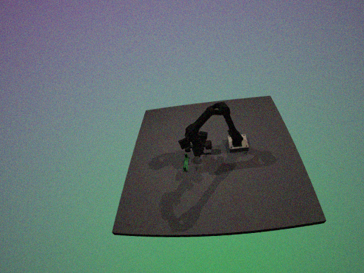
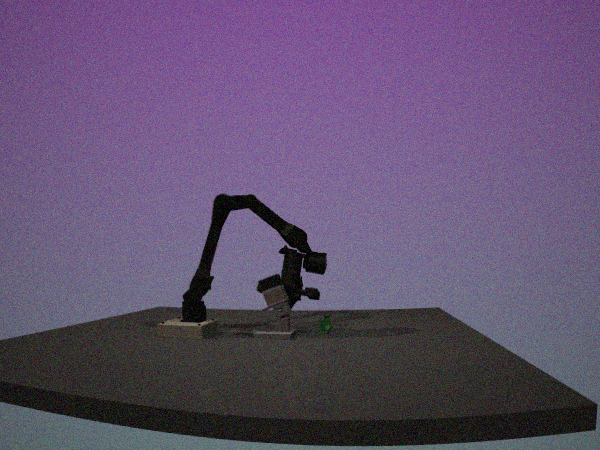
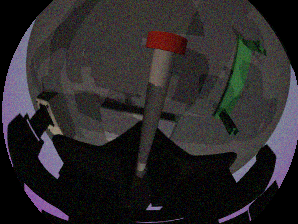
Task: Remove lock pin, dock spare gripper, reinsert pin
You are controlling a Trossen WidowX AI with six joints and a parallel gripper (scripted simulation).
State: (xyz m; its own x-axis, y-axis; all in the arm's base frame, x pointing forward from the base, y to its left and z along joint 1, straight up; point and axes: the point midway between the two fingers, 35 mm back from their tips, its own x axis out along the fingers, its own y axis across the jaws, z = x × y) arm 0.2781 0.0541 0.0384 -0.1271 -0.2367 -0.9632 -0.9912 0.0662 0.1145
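Right now the mount is 5 cm to the right of my gripper tip, 1 cm behind it and 1 cm above it. Round my gripper tip: spare gripper 8 cm above, 5 cm to the right, 2 cm behind; green cradle 12 cm ahead, 6 cm to the left, 2 cm below.
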